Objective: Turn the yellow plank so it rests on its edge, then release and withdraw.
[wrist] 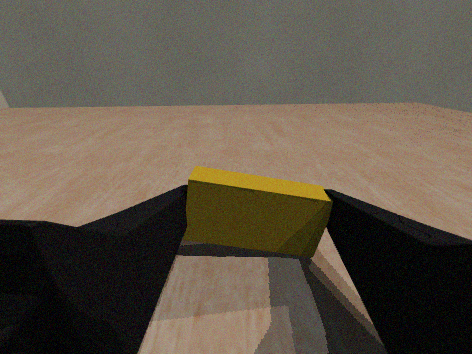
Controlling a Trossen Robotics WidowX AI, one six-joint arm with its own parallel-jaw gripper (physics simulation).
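Observation:
The yellow plank (255,217) is at the middle of the wrist view, between the two black fingers. Its broad, darker face is toward the camera and its narrow, brighter long side is on top, so it stands roughly upright on edge, sloping down a little to the right. My gripper (256,195) is shut on the plank, with a fingertip against each end. A dark shadow meets the plank's lower edge at the left and middle; whether that edge touches the table cannot be told for certain.
The light wood table top (240,135) stretches out behind the plank to a far edge, with a plain grey wall (235,50) beyond. Shadows of the gripper fall on the table between the fingers. A small pale shape (2,101) shows at the far left edge.

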